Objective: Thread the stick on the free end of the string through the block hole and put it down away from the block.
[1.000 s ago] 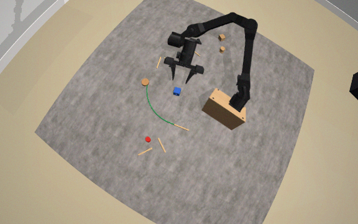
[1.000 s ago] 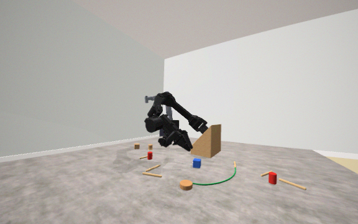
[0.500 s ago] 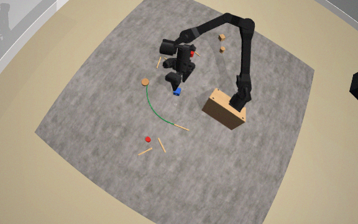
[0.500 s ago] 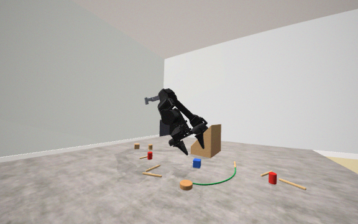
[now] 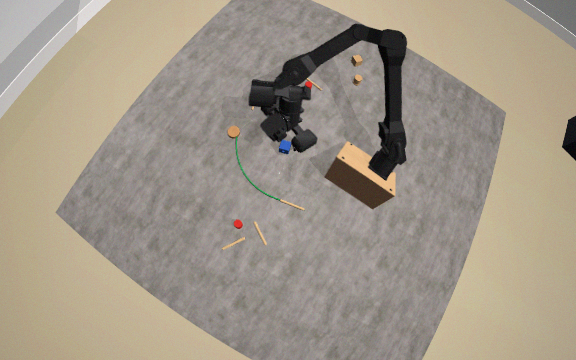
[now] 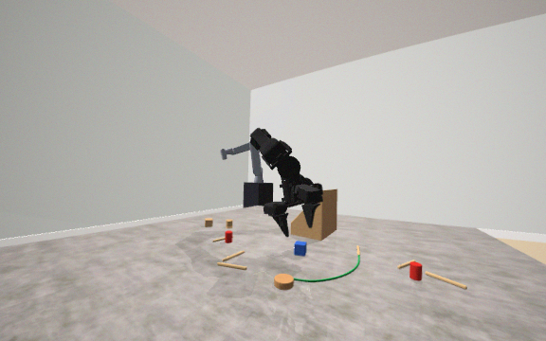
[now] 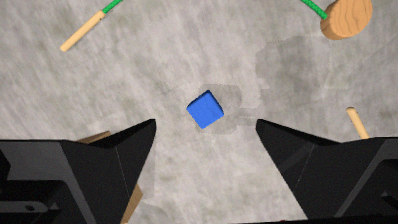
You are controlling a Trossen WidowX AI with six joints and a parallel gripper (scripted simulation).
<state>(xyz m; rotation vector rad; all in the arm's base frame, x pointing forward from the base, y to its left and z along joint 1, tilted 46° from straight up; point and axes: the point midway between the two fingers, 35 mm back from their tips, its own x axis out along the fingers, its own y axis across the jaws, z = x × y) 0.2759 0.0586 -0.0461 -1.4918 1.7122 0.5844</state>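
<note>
My gripper tip is now 5 cm above the blue block. Round my gripper tip: wooden cylinder 38 cm to the right, 5 cm below, 3 cm behind; then small wooden cube 46 cm to the right, 5 cm below, 2 cm ahead; then round wooden button 16 cm ahead, 6 cm to the left, 6 cm below.
</note>
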